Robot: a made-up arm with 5 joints. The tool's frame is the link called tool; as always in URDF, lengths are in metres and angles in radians. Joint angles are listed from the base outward. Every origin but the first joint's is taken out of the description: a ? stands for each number. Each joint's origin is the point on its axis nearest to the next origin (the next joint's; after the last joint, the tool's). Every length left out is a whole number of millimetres.
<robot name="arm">
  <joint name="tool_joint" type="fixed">
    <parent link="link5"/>
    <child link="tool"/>
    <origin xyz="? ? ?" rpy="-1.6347 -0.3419 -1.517"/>
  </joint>
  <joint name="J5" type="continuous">
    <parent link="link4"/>
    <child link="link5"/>
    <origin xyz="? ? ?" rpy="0 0 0"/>
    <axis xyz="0 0 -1"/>
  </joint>
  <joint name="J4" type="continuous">
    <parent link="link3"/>
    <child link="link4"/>
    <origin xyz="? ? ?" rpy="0 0 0"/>
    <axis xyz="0 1 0"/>
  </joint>
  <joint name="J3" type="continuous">
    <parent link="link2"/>
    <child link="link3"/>
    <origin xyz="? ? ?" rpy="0 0 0"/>
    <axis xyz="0 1 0"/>
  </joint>
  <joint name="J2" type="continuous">
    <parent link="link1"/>
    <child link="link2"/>
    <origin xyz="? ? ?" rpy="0 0 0"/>
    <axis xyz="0 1 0"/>
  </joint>
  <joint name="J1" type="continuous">
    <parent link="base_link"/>
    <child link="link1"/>
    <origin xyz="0.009 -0.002 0.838" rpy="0 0 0"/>
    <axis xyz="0 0 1"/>
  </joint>
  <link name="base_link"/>
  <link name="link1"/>
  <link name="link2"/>
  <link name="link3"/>
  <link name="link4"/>
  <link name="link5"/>
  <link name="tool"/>
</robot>
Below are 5 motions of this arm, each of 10 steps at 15 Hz.
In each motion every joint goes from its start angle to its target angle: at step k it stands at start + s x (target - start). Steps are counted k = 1, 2, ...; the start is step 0. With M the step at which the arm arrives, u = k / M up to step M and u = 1 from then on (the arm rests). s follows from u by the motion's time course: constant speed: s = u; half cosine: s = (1 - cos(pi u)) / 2; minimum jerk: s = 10 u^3 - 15 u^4 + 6 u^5.
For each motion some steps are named. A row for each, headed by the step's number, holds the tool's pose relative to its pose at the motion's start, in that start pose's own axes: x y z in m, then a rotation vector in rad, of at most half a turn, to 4 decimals.
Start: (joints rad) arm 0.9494 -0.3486 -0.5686 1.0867 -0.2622
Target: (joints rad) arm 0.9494 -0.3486 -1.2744 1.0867 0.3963
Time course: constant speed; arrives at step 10
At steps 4, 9, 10:
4: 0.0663 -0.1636 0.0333 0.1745 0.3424 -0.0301
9: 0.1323 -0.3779 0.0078 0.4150 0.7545 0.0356
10: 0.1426 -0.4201 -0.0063 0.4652 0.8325 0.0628

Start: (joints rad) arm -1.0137 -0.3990 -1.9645 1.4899 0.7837
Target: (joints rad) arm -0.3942 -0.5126 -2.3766 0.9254 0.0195
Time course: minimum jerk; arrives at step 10
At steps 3, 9, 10:
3: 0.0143 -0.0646 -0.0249 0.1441 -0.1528 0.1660
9: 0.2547 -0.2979 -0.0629 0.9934 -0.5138 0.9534
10: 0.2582 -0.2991 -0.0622 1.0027 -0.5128 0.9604

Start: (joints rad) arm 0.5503 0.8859 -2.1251 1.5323 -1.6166
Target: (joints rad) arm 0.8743 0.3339 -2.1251 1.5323 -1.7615
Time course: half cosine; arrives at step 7
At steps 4, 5, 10:
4: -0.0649 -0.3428 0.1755 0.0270 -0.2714 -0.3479
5: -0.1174 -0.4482 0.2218 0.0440 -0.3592 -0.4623
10: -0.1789 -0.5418 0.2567 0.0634 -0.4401 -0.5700

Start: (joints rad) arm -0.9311 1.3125 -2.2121 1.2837 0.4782
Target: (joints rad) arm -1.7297 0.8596 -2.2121 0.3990 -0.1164
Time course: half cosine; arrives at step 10
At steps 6, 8, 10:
6: 0.6268 -0.0858 0.0472 0.7232 0.4298 0.1925
8: 0.8641 -0.0788 -0.0351 0.9823 0.6353 0.0532
10: 0.9479 -0.0728 -0.0811 1.0687 0.7139 -0.0315

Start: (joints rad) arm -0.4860 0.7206 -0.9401 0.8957 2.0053
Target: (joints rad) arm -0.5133 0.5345 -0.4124 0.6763 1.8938
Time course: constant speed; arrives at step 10
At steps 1, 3, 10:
1: 0.0110 0.0208 0.0098 0.0057 -0.0068 -0.0125
3: 0.0350 0.0625 0.0298 0.0168 -0.0205 -0.0375
10: 0.1390 0.2065 0.1018 0.0509 -0.0707 -0.1265

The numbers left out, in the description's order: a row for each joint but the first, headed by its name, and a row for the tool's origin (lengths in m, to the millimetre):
tool: -0.02 0.01 0
J5: 0.056 0 -0.06
J4: 0.103 0 -0.573
J3: 0.075 0 0.476
J2: -0.024 0.011 0

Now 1 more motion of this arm.
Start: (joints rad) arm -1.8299 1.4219 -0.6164 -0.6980 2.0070
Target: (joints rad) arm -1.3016 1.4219 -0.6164 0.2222 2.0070
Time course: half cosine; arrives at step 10
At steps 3, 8, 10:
3: 0.0162 0.0204 -0.0095 0.1216 -0.0593 -0.1717
8: 0.0850 0.0704 -0.0059 0.6446 -0.1796 -0.6782
10: 0.0945 0.0739 -0.0016 0.7274 -0.1840 -0.7367

